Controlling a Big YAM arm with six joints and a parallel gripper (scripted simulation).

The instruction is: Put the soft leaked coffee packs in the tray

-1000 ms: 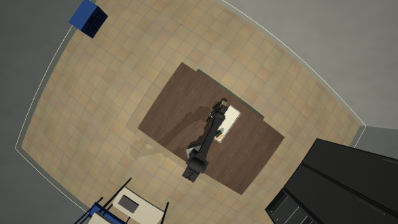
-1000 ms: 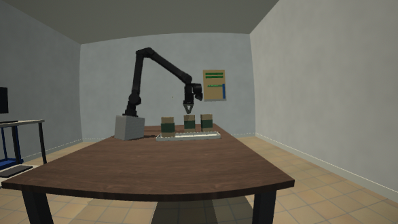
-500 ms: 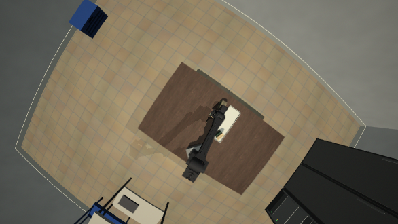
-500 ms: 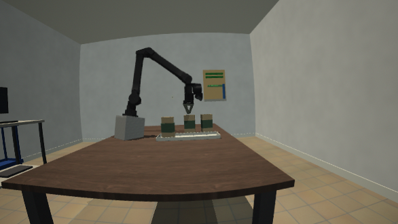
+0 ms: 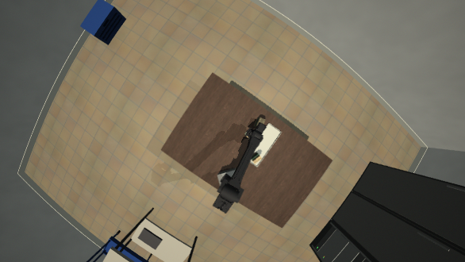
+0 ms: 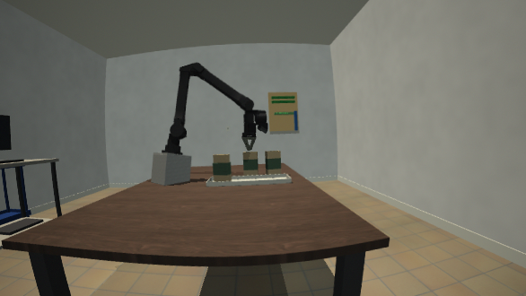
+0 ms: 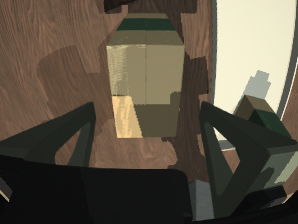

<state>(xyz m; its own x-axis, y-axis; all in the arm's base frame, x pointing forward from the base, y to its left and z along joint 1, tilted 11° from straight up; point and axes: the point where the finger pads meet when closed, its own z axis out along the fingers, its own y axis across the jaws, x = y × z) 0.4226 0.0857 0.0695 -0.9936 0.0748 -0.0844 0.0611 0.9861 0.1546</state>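
Right now the white tray is 17 cm to the right of my hand and 15 cm below it.
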